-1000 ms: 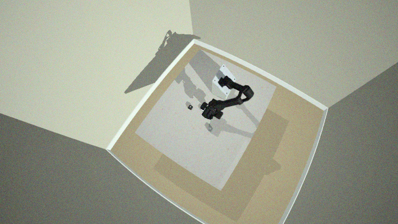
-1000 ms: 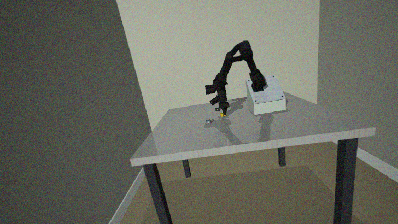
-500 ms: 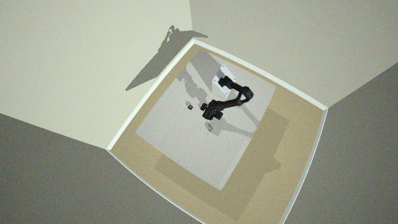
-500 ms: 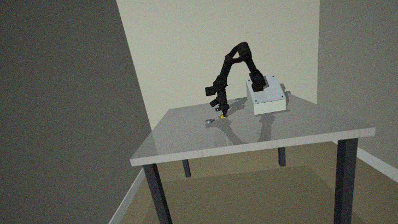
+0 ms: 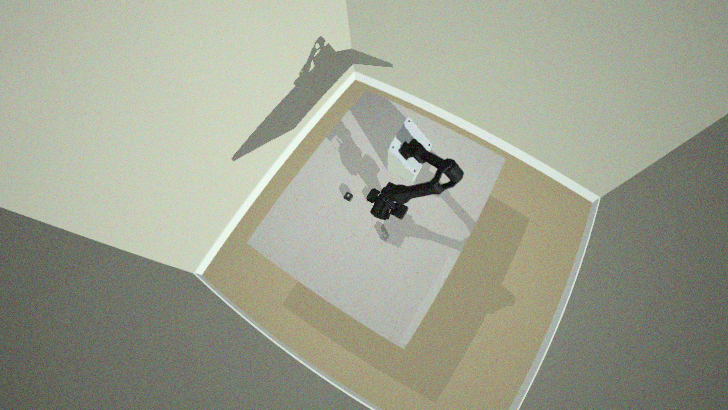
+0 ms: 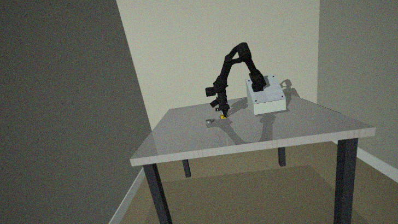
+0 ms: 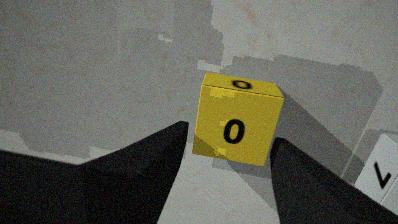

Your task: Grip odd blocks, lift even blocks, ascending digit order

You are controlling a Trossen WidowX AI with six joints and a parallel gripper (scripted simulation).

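My gripper tip is now 10 mm short of the yellow block. Also, from my gripper tip: white block: 90 mm to the right, 10 mm behind; black block: 200 mm to the right, 30 mm ahead; grey block: 120 mm ahead, 60 mm to the left.
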